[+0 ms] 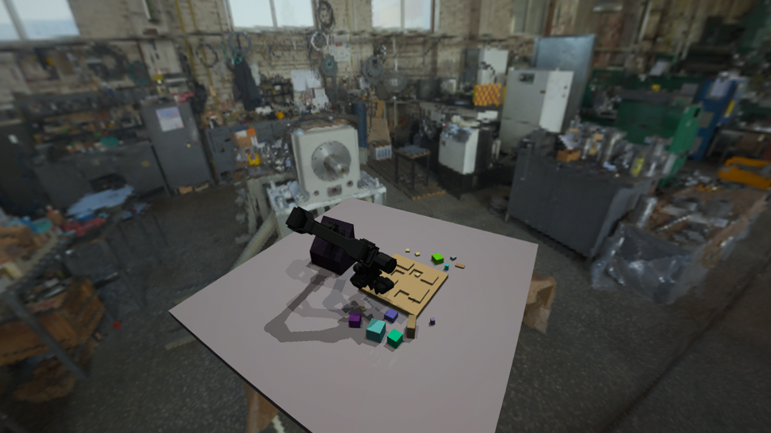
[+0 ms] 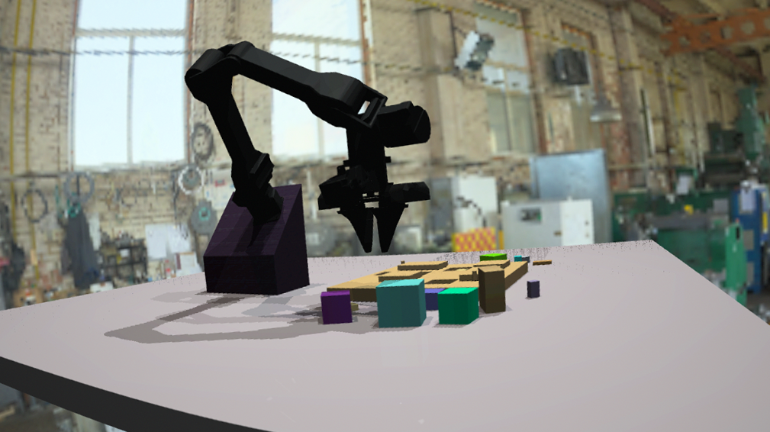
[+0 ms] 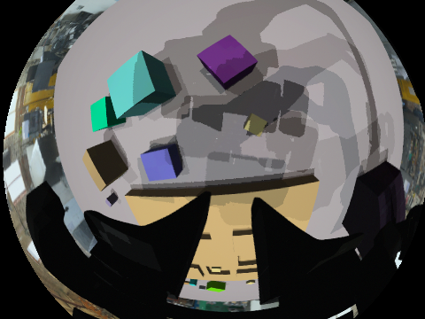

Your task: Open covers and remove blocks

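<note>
Now: the tan puzzle board 7 cm ahead of my gripper tip, 19 cm to the left of it and 6 cm below it. The rest, counted from my gripper tip: brown block 18 cm ahead, 6 cm to the right, 6 cm below; then tiny purple block 24 cm ahead, 1 cm to the left, 7 cm below; then violet block 8 cm ahead, 3 cm to the right, 7 cm below.
</note>
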